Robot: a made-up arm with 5 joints. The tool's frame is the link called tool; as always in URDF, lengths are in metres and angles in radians.
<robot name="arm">
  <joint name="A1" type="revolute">
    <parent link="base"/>
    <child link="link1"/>
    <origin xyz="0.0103 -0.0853 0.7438" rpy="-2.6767 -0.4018 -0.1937"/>
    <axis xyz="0 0 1"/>
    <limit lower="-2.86" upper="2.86"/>
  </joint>
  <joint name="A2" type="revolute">
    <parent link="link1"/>
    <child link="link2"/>
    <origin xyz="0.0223 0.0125 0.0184" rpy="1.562 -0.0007 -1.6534"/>
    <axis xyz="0 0 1"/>
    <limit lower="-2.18" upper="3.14"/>
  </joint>
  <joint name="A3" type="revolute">
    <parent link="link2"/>
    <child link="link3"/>
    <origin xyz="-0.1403 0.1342 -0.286" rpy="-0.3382 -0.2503 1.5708"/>
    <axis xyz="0 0 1"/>
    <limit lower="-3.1" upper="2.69"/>
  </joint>
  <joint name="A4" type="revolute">
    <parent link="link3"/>
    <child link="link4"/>
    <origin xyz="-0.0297 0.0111 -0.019" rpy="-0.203 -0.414 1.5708"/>
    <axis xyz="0 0 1"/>
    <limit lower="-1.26" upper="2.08"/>
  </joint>
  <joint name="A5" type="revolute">
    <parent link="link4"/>
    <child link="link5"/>
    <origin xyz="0.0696 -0.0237 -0.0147" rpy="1.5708 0 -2.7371"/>
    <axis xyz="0 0 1"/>
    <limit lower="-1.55" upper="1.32"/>
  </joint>
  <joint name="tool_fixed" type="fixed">
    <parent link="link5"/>
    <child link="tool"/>
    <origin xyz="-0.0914 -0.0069 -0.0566" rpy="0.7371 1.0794 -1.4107"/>
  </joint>
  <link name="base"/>
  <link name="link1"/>
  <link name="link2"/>
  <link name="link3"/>
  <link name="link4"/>
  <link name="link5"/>
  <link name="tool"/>
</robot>
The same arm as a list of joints. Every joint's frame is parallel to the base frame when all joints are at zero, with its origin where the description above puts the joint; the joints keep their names.
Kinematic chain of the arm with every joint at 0, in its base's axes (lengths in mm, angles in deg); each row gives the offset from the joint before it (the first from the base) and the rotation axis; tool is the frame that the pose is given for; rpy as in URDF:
A1: xyz 10.3 -85.3 743.8 axis 0.429292 0.372693 -0.822684
A2: xyz 28.0 -8.5 -11.6 axis -0.896266 0.104696 -0.430983
A3: xyz 325.4 -109.6 -39.8 axis -0.896708 -0.297203 -0.328003
A4: xyz 15.4 -15.5 29.8 axis -1 0 -0.0001
A5: xyz 14.7 -54.7 -49.2 axis -0.0001 0 1
tool: xyz 6.9 -91.4 -56.6 rpy 42.23 61.84 9.17
Joint limits (deg, base to tool): -163.87..163.87 -124.90..179.91 -177.62..154.13 -72.19..119.18 -88.81..75.63

